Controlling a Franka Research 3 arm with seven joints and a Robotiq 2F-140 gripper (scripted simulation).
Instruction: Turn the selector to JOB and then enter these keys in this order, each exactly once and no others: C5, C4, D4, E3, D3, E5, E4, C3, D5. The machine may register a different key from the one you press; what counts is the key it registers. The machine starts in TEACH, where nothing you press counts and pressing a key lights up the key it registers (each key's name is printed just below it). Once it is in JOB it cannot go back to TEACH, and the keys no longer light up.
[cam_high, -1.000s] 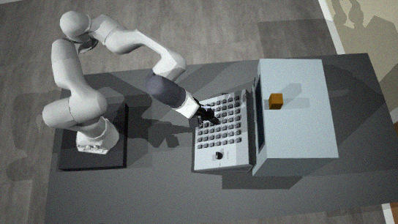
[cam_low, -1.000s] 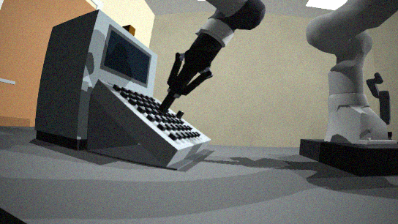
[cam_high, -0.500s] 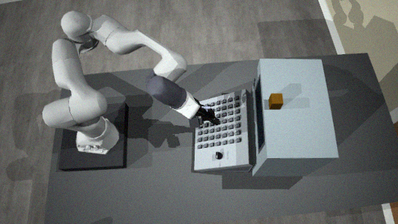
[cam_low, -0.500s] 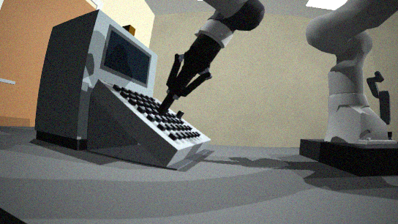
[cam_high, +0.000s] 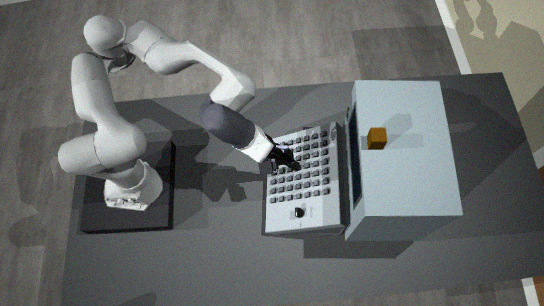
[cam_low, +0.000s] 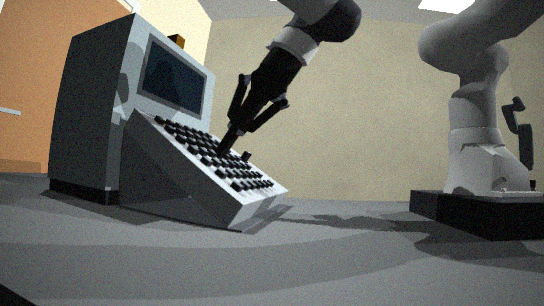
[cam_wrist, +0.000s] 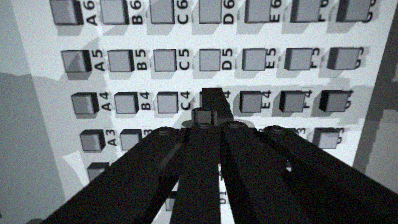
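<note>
My gripper is now 10 mm past the E5 key, 30 mm to the left of it and 50 mm above it. From my hand the other things lie so: C6 key: 40 mm ahead, 70 mm to the right, 10 mm below; E6 key: 20 mm behind, 70 mm to the right, 50 mm below; D6 key: 10 mm ahead, 70 mm to the right, 30 mm below.
</note>
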